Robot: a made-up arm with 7 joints.
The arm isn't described. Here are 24 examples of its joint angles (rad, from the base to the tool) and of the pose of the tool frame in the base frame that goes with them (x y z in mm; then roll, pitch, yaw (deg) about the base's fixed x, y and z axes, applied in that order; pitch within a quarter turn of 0, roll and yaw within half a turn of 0).
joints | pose
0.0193 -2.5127 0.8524 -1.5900 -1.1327 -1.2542 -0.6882 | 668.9 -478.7 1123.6 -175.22 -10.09 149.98
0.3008 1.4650 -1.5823 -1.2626 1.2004 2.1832 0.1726 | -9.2 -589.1 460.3 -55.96 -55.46 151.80
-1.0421 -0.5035 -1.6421 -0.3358 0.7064 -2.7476 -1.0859 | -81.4 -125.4 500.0 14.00 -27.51 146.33
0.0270 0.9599 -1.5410 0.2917 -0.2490 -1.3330 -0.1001 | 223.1 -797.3 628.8 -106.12 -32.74 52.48
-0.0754 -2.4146 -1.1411 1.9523 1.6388 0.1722 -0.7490 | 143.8 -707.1 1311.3 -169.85 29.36 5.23
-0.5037 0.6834 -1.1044 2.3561 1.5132 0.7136 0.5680 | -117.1 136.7 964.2 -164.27 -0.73 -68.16
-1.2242 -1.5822 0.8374 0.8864 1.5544 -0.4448 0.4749 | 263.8 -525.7 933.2 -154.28 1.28 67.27
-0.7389 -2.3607 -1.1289 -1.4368 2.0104 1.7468 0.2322 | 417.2 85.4 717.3 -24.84 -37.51 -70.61
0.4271 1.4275 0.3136 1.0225 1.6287 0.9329 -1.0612 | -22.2 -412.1 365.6 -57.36 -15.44 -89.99
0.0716 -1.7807 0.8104 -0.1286 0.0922 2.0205 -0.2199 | 610.0 -239.5 985.8 66.96 -8.05 -96.80
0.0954 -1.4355 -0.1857 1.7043 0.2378 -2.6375 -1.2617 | -106.3 -191.8 732.1 -61.08 55.66 -82.40
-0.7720 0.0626 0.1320 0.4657 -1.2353 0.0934 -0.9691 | -150.3 17.5 735.8 -29.26 37.74 -16.68
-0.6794 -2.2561 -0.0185 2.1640 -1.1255 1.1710 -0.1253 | 239.0 24.2 1301.0 155.62 10.30 -127.93
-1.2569 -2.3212 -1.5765 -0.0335 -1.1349 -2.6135 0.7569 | 739.3 202.2 709.4 -57.06 0.91 -160.57
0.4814 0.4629 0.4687 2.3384 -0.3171 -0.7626 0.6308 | -304.3 -325.4 629.8 38.79 -10.86 9.53
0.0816 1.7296 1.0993 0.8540 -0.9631 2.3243 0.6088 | -157.4 -124.3 733.9 -12.31 4.99 -21.80
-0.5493 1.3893 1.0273 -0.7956 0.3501 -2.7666 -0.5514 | -179.3 101.6 1153.6 68.61 60.94 38.52
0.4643 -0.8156 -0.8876 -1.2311 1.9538 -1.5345 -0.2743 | 432.6 -573.3 1345.2 117.90 60.09 -68.21
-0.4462 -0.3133 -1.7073 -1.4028 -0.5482 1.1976 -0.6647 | 357.4 -462.0 949.2 -154.11 -38.26 65.88
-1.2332 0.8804 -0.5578 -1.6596 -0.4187 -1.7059 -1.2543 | -361.3 19.2 757.7 96.17 -69.27 70.85
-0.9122 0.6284 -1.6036 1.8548 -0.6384 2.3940 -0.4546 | -103.6 -258.0 1279.1 166.11 -10.04 4.37
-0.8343 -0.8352 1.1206 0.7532 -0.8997 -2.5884 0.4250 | 352.7 -182.9 1363.4 107.11 42.22 -169.01
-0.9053 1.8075 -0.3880 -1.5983 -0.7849 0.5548 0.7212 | 417.8 -245.2 990.9 -116.81 15.14 140.54
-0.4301 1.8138 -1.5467 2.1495 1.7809 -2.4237 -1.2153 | 174.9 113.8 717.4 16.95 -50.62 33.92
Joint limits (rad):
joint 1: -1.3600..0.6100
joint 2: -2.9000..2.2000
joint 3: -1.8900..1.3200
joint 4: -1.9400..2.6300
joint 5: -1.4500..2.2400
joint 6: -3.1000..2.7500
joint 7: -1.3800..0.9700
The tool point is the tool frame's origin. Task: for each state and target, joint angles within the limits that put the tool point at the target. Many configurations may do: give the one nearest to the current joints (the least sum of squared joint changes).
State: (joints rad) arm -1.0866 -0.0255 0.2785 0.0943 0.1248 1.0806 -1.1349
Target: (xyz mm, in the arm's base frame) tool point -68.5 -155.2 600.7
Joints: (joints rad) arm -1.2761 0.0880 0.1466 -0.0617 -0.3097 1.2615 -0.7041
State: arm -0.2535 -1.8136 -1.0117 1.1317 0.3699 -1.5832 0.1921
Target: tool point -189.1 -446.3 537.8
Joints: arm 0.3695 -1.8465 -0.8748 1.2180 0.4076 -1.6340 0.1470
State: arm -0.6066 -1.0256 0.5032 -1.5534 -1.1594 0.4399 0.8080
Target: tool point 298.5 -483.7 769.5
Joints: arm -0.7167 -0.8771 0.0950 -0.9254 -1.2646 1.2314 0.7423
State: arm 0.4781 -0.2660 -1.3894 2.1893 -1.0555 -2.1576 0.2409
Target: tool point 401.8 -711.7 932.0
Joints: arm -0.2228 -0.1322 -1.6728 2.4578 -1.1025 -2.3174 0.3206
